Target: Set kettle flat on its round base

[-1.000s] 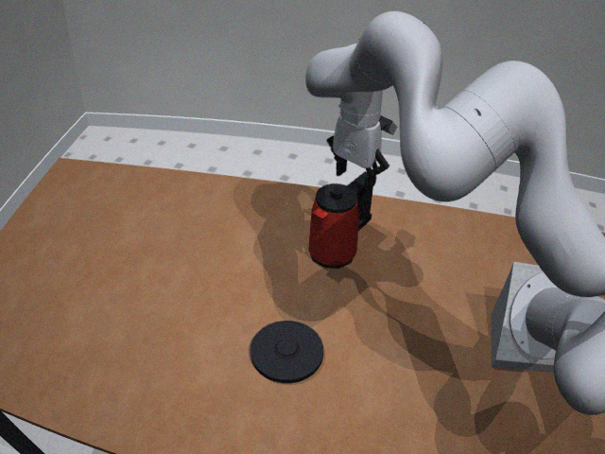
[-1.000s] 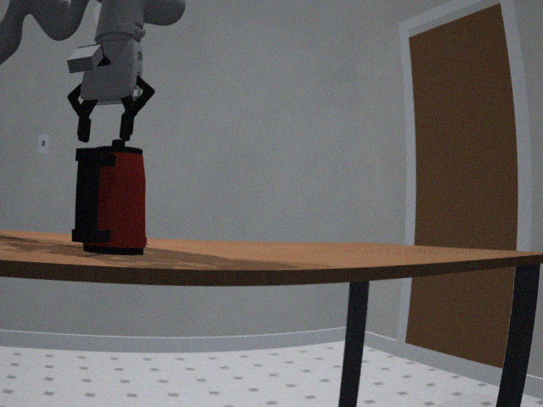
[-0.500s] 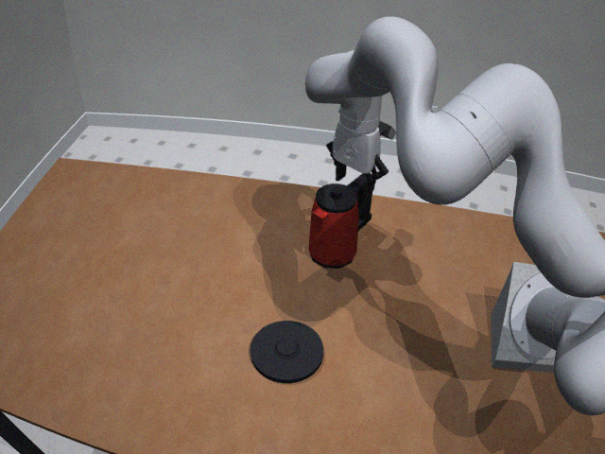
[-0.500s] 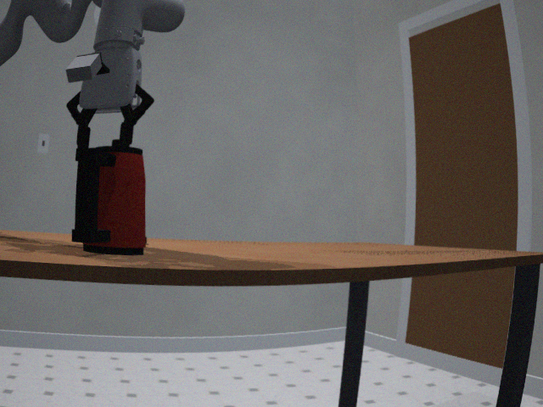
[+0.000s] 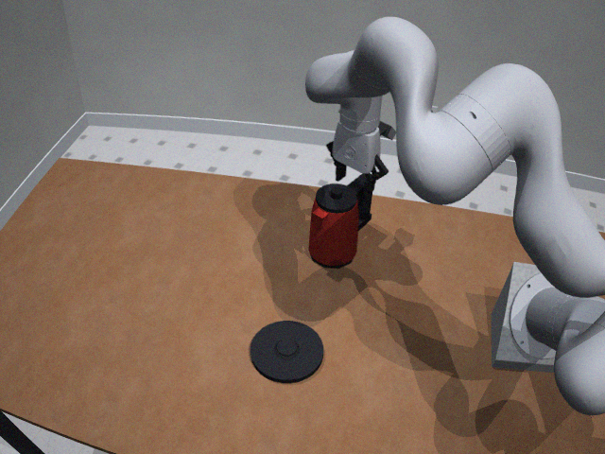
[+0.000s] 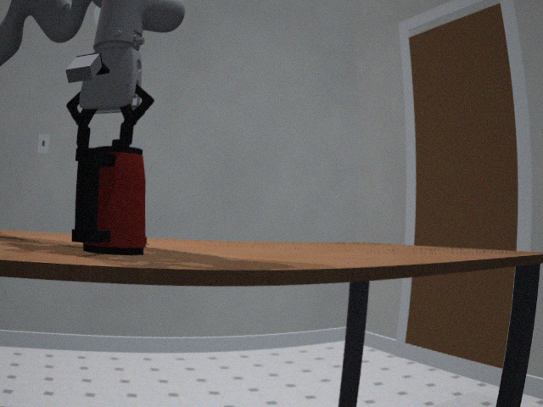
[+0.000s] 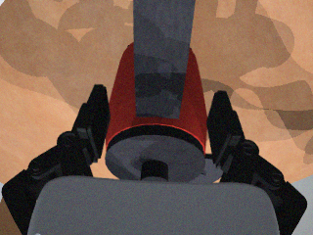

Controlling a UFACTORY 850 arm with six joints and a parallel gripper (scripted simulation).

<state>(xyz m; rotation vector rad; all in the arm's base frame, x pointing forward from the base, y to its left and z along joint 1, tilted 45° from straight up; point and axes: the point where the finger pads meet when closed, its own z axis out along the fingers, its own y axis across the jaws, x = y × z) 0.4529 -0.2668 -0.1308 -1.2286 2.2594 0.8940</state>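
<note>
My hand is 20 mm short of the red kettle, 30 mm to the right of it and 80 mm above it. From my hand the other things lie so: black round base (90 mm ahead, 360 mm to the left, 160 mm below).
</note>
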